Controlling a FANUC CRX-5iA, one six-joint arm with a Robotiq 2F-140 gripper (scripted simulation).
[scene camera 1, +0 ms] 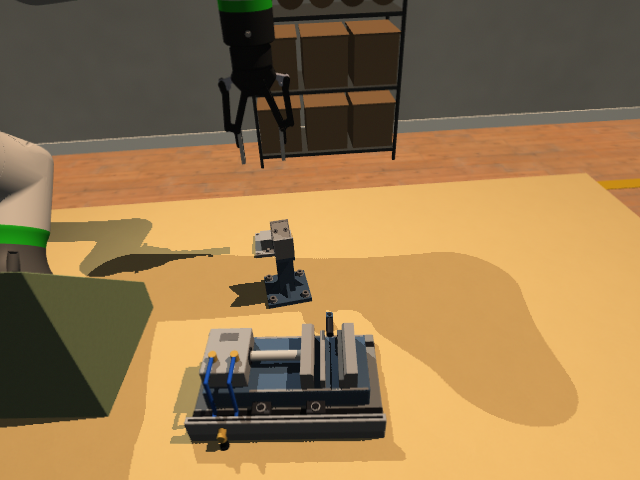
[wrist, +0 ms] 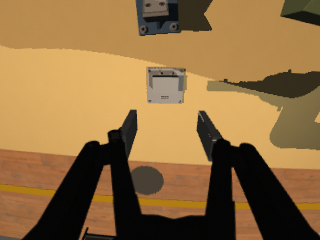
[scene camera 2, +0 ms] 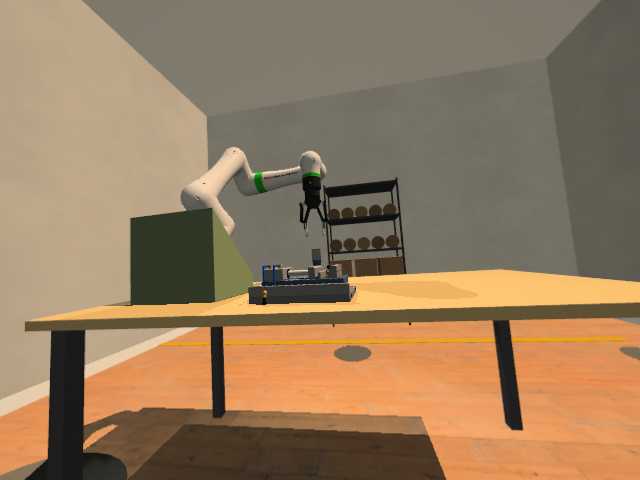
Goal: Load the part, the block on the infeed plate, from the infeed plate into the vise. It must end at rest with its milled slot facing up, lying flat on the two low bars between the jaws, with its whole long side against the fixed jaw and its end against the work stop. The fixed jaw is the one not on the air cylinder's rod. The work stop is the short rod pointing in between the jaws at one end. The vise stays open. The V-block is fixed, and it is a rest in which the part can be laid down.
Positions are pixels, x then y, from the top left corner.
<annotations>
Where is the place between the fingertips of the gripper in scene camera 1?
At 263,159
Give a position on an air cylinder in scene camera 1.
218,377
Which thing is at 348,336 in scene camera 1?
A fixed jaw.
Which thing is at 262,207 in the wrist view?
The gripper.
</annotations>
